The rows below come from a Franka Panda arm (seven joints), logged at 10 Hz.
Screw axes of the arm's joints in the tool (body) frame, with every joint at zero. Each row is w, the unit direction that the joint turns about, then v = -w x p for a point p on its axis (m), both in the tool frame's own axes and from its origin. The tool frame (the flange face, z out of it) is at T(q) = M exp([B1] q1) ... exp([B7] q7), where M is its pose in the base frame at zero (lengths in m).
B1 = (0, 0, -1, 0, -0.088, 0)
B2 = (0, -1, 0, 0.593, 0, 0.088)
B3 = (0, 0, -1, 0, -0.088, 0)
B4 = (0, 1, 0, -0.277, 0, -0.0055)
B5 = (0, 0, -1, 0, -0.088, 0)
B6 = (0, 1, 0, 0.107, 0, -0.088)
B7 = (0, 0, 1, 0, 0, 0)
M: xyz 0.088 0 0.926 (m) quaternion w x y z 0 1 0 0
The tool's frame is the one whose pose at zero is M.
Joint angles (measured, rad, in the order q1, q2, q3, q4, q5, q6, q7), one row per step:
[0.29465, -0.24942, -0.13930, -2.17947, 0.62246, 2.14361, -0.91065]
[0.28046, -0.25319, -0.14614, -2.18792, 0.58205, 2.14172, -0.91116]
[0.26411, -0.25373, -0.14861, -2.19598, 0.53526, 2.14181, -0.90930]
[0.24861, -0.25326, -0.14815, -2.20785, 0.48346, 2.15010, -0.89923]
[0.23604, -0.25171, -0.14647, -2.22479, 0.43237, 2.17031, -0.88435]
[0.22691, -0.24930, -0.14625, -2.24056, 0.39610, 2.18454, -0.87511]
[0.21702, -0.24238, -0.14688, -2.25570, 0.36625, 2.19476, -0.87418]
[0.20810, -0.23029, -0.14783, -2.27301, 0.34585, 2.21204, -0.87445]
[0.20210, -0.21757, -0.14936, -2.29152, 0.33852, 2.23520, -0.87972]
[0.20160, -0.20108, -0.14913, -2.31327, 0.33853, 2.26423, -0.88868]
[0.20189, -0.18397, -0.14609, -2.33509, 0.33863, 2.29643, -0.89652]
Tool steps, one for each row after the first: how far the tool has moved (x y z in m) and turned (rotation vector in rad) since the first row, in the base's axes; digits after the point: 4 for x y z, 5 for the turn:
[-0.0002, -0.0121, -0.0035, -0.03576, 0.00038, -0.00466]
[-0.0001, -0.0232, -0.0083, -0.07891, 0.00258, -0.00776]
[-0.0002, -0.0329, -0.0148, -0.12705, 0.00628, -0.01583]
[-0.0003, -0.0410, -0.0229, -0.17522, 0.00774, -0.02867]
[-0.0009, -0.0472, -0.0311, -0.20974, 0.01300, -0.03620]
[-0.0012, -0.0536, -0.0413, -0.24012, 0.02277, -0.03740]
[-0.0008, -0.0594, -0.0543, -0.26362, 0.03432, -0.04220]
[-0.0005, -0.0640, -0.0673, -0.27672, 0.04191, -0.04753]
[-0.0006, -0.0649, -0.0830, -0.28620, 0.04955, -0.04701]
[-0.0011, -0.0643, -0.0986, -0.29671, 0.05488, -0.04511]

